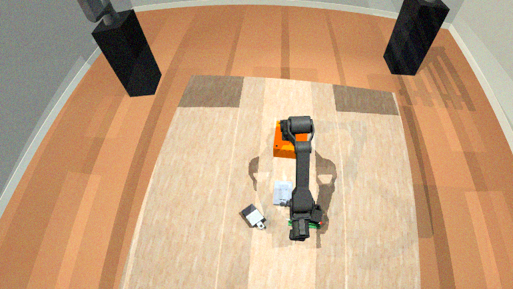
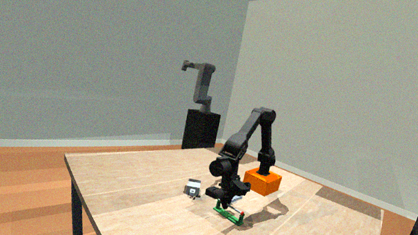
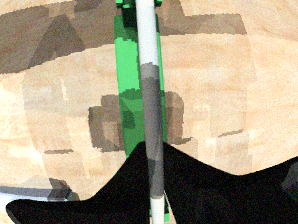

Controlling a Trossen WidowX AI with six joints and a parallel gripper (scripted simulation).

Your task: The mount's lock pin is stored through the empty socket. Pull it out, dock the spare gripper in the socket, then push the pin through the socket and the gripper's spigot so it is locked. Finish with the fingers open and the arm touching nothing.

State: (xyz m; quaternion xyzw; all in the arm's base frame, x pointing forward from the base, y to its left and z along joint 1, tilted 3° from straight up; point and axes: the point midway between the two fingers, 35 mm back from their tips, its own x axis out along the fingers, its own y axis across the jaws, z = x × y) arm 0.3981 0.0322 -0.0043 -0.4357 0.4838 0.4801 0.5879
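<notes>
Now: gripper tip 20 mm to the right of the green cradle. Round my gripper tip: spare gripper 190 mm to the right, 20 mm behind; then mount 120 mm behind, 70 mm to the right, 30 mm above.
</notes>
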